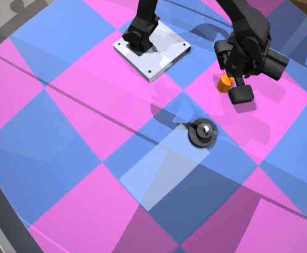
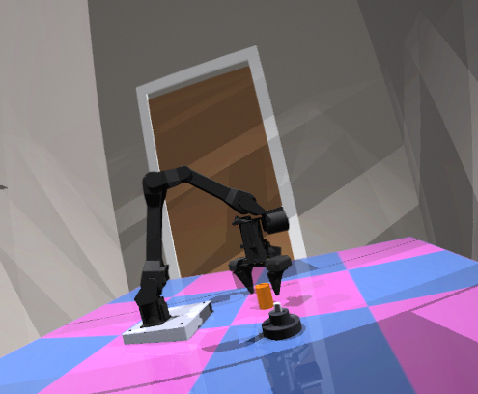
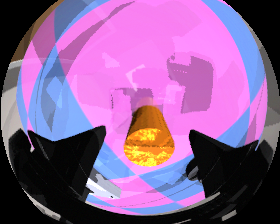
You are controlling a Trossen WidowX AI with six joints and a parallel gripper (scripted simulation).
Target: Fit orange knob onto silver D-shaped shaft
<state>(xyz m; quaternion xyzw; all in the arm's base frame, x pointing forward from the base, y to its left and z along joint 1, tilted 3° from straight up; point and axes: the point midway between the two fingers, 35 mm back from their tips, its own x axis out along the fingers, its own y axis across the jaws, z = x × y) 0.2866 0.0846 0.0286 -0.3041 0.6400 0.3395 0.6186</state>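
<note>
My gripper tip is 10 mm below the orange knob. Also, from my gripper tip: pedestal with D-shaped shaft: 160 mm to the right, 50 mm ahead.
</note>
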